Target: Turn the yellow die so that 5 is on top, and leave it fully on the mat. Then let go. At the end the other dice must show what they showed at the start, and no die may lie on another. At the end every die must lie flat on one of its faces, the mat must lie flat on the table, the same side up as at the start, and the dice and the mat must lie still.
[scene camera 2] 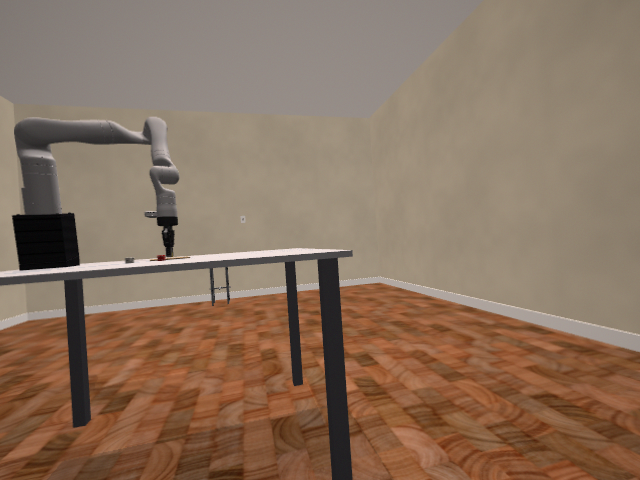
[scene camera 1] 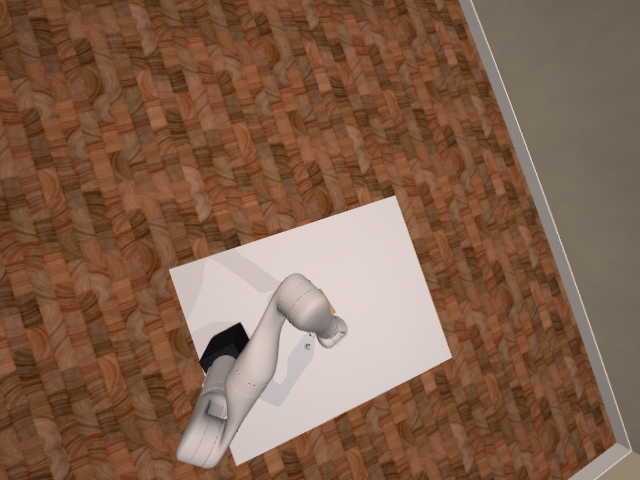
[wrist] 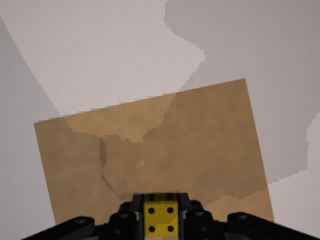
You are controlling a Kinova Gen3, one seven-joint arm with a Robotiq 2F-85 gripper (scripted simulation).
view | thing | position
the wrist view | gripper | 160, 208
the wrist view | tan mat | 203, 141
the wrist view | yellow die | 159, 208
